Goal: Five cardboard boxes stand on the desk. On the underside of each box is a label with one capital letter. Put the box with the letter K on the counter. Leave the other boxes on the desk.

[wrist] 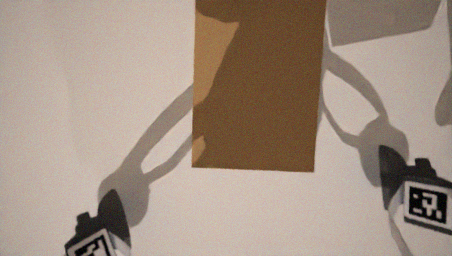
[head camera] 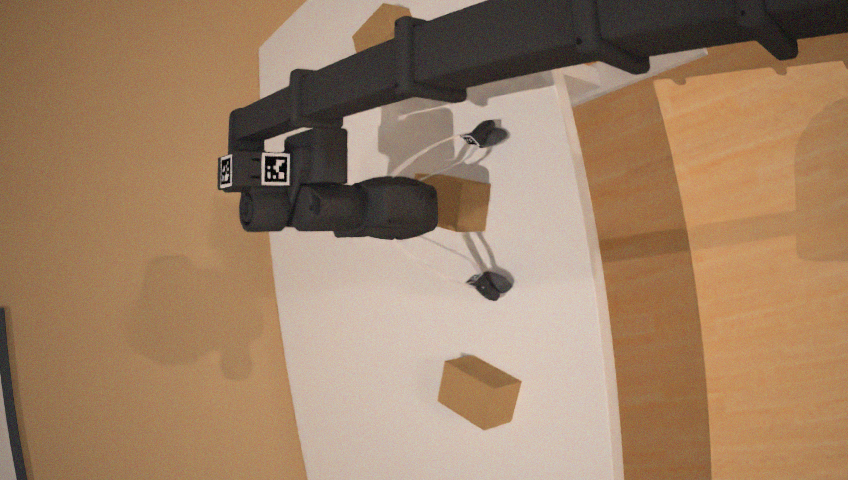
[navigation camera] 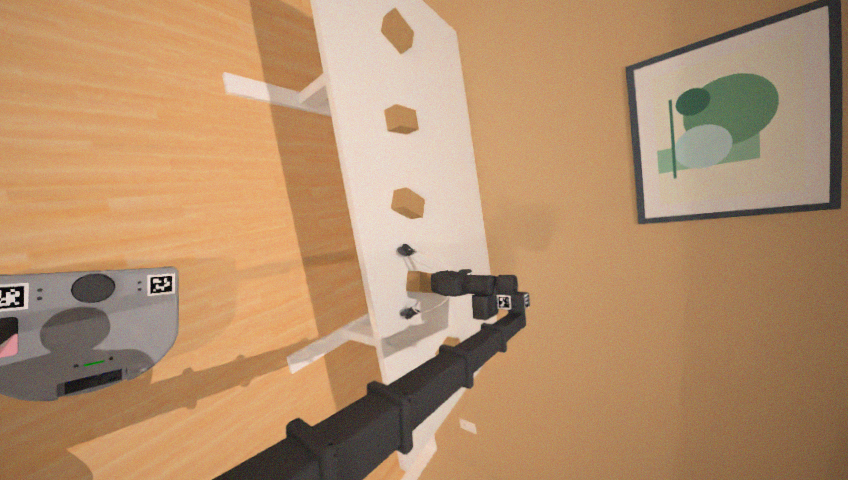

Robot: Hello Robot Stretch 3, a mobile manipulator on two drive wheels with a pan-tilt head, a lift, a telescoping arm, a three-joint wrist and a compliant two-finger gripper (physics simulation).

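Frame: origin at the robot's base, x ahead, y left, z up, level; millimetres.
Seen in the pictures: gripper, fingertip midpoint: (wrist: 246, 187) (head camera: 503, 209) (navigation camera: 400, 280); robot's base at its link origin: (navigation camera: 94, 286).
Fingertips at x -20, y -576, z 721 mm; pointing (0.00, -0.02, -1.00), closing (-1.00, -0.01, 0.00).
Offsets run from my fingertips to a thing's middle. Level surfaces: height alone.
My gripper (head camera: 491, 209) (navigation camera: 407, 281) (wrist: 246, 187) is open and points down low over the white desk @[0 mm up] (head camera: 368, 309) (navigation camera: 437, 154) (wrist: 50, 75). Its fingers stand wide apart, one to each side of a brown cardboard box @[25 mm up, 12 mm back, 71 mm right] (head camera: 473, 205) (navigation camera: 418, 281) (wrist: 257, 90), and do not touch it. Three other boxes, a near one @[25 mm up, 228 mm ahead, 20 mm right] (head camera: 479, 392) (navigation camera: 407, 203), a middle one @[25 mm up, 483 mm ahead, 5 mm right] (navigation camera: 401, 118) and a far one @[25 mm up, 769 mm ahead, 2 mm right] (navigation camera: 396, 30), stand in a row along the desk. A fifth box @[25 mm up, 275 mm back, 209 mm right] (head camera: 380, 26) (navigation camera: 450, 342) is partly hidden behind the arm. No letter label shows. I cannot make out the counter.
My arm (head camera: 499, 53) (navigation camera: 428, 386) reaches across the desk. My base (navigation camera: 148, 333) is on the wooden floor @[720 mm down] (navigation camera: 148, 148), beside the desk. A desk leg (navigation camera: 333, 342) stands near the arm. A wall (head camera: 119, 118) (navigation camera: 565, 118) with a framed picture (navigation camera: 728, 113) runs behind the desk.
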